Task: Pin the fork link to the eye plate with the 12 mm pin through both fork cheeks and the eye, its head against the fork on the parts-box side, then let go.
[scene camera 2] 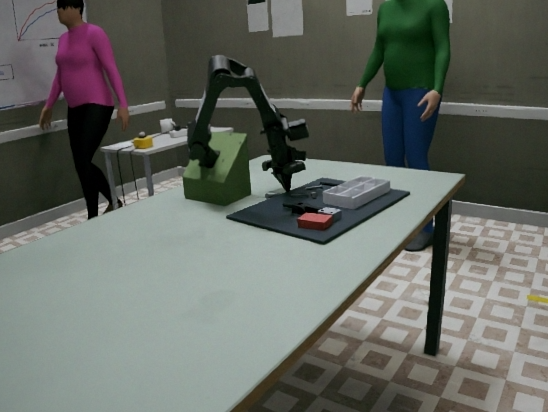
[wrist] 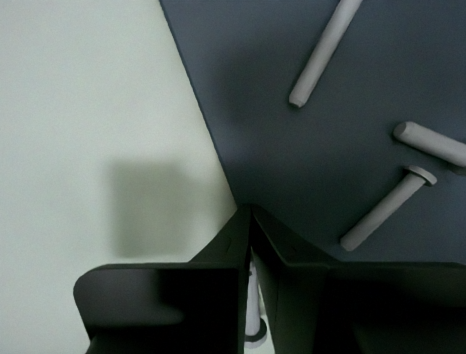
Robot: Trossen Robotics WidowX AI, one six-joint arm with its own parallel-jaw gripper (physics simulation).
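Places are measured from the arm's base along level axes (x right, y ahead, z up), in centimetres.
Pixels of known places: gripper, fingertip midpoint: (scene camera 2: 288, 191) (wrist: 249, 211); arm's base at its link origin: (scene camera 2: 209, 158).
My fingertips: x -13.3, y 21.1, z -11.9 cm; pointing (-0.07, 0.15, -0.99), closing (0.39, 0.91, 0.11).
For each thing: its top centre in the pictures, then the offset to it from my fingertips. Level surfaces: height alone.
- pale pin with a dark-ringed head, top centre: (wrist: 252, 314) dx +5.2, dy -2.1, dz +1.0 cm
- headed grey pin at its top centre: (wrist: 394, 218) dx +3.0, dy +6.5, dz +1.4 cm
- grey rod at its top centre: (wrist: 339, 36) dx -5.9, dy +6.0, dz +1.4 cm
- dark part at its top centre: (scene camera 2: 295, 203) dx +14.6, dy +13.1, dz +2.4 cm
- small grey block with holes, top centre: (scene camera 2: 314, 217) dx +21.7, dy +24.1, dz +2.2 cm
- grey compartmented parts box at its top centre: (scene camera 2: 357, 185) dx -4.9, dy +22.6, dz +3.5 cm
- dark mat at its surface level: dz +0.0 cm
My gripper (scene camera 2: 287, 190) (wrist: 249, 211) is shut and empty, pointing down above the mat's edge. A pale pin with a dark-ringed head (wrist: 254, 312) shows through the gap behind the fingertips, lying on the table beyond them. In the wrist view, a headed grey pin (wrist: 382, 214) lies on the mat right of the fingers, another grey rod (wrist: 325, 55) lies farther up, and a third (wrist: 435, 144) is at the right edge. In the scene view, a dark part (scene camera 2: 299, 206) lies beside a small grey block with holes (scene camera 2: 330, 213); which is fork link or eye plate is too small to tell.
The grey compartmented parts box (scene camera 2: 356, 193) stands on the dark mat (scene camera 2: 270, 220). A red block (scene camera 2: 315, 221) lies near the mat's front corner. The green arm base (scene camera 2: 215, 185) stands left of the mat. Two people stand beyond the table.
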